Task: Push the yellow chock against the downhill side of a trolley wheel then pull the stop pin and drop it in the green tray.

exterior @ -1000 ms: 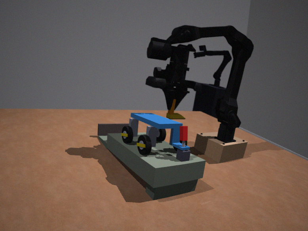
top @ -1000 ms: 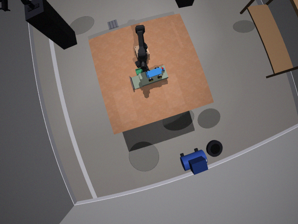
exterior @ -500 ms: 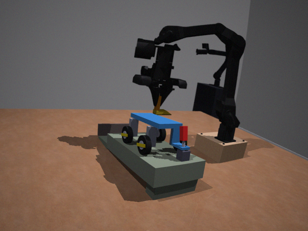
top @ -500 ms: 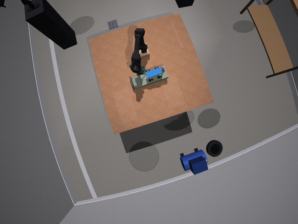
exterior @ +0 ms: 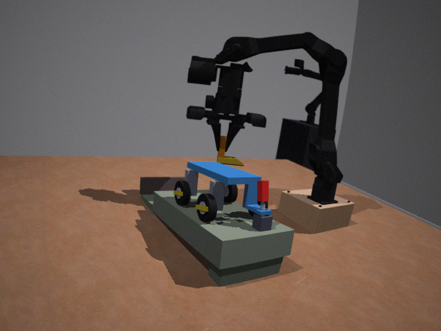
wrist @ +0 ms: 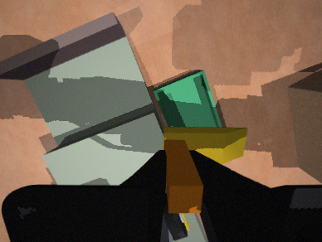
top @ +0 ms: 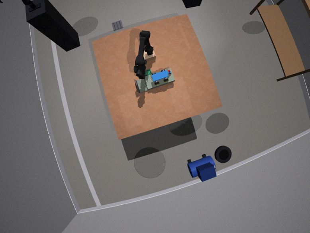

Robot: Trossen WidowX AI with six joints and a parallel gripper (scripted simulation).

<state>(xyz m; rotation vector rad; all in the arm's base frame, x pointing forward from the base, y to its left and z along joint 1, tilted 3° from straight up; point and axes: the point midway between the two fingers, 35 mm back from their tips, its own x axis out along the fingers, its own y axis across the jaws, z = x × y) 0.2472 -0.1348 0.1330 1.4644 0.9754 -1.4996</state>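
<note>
Right now my gripper tip is 2 cm past the yellow chock, 1 cm to the right of it and 1 cm above it. Round my gripper tip: blue trolley 9 cm ahead, 16 cm to the left, 4 cm below; dark end stop 9 cm ahead, 11 cm to the right, 13 cm below; green tray 3 cm behind, 3 cm to the left, 16 cm below.
</note>
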